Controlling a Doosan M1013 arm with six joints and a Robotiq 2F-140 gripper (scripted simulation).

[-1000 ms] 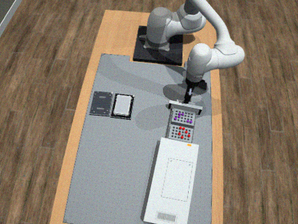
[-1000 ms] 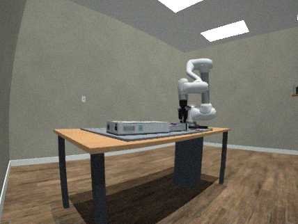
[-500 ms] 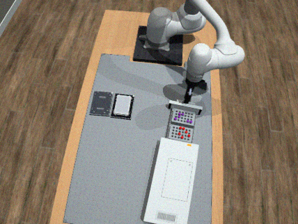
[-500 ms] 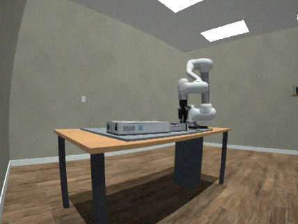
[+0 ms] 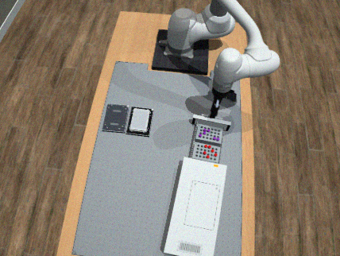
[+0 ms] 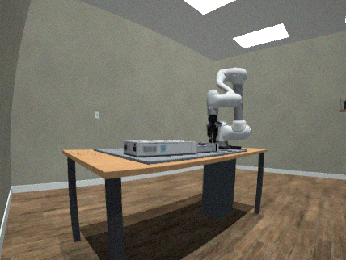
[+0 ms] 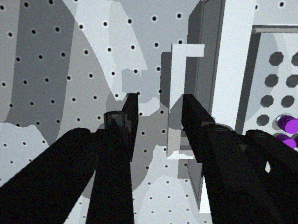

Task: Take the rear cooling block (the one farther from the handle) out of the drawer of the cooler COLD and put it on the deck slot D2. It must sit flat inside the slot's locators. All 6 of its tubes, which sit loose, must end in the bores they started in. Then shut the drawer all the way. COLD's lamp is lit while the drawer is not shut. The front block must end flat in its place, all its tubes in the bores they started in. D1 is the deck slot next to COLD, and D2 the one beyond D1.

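Right now my hand is 220 mm short of the cooling block, 20 mm to the left of it and 50 mm above it. Also, from my hand: deck slot D2 (80 mm ahead, 500 mm to the right, 70 mm below); then white cooler (320 mm ahead, 20 mm to the right, 40 mm below).
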